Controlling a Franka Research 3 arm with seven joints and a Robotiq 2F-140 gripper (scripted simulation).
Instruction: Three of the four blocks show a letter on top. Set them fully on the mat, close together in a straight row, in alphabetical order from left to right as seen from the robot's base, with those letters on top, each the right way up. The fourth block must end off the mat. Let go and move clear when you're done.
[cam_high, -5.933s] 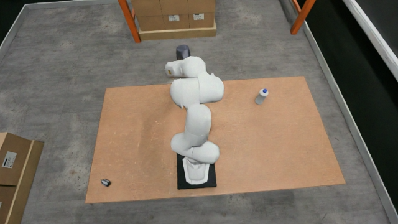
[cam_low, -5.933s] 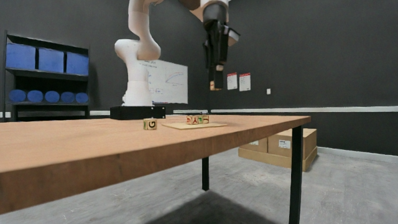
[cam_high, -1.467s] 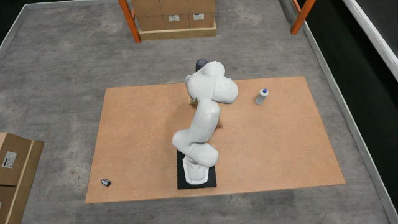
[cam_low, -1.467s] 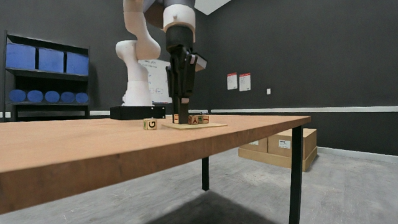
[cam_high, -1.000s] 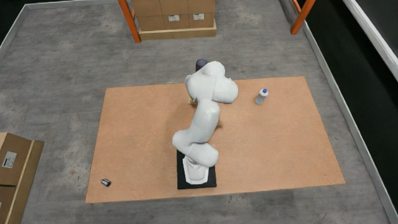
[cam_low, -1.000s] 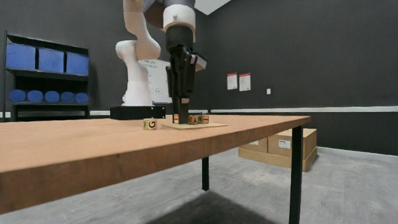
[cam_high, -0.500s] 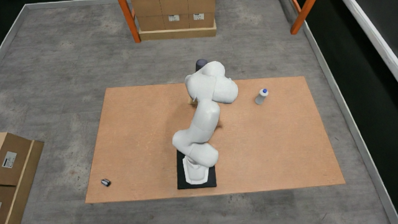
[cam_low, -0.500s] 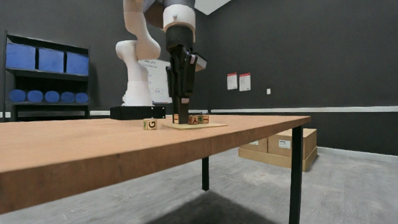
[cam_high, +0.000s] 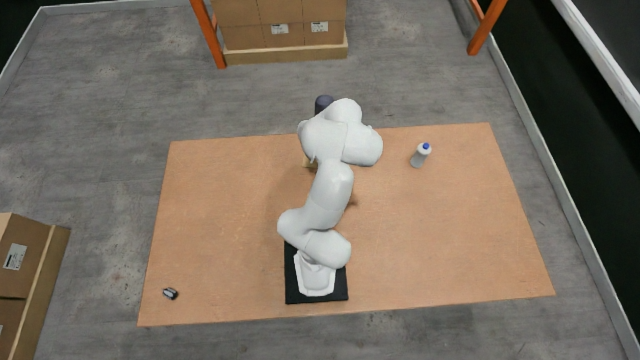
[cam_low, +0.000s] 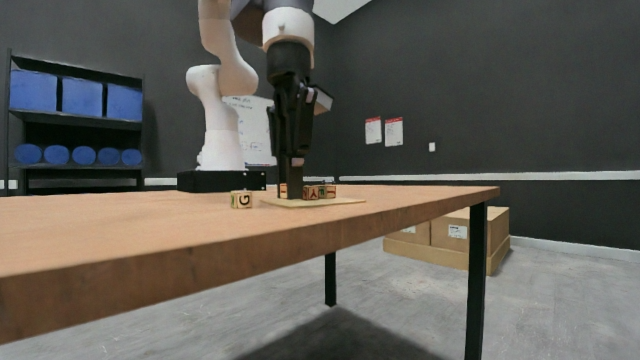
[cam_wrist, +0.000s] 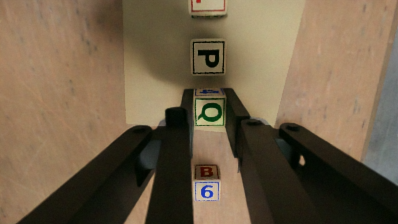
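My hand is 2 cm above the block. Round my hand: pale yellow mat (4 cm to the left, 4 cm below); white bottle (5 cm behind, 47 cm to the right, 4 cm above); black object (66 cm behind, 69 cm to the left, 3 cm below).
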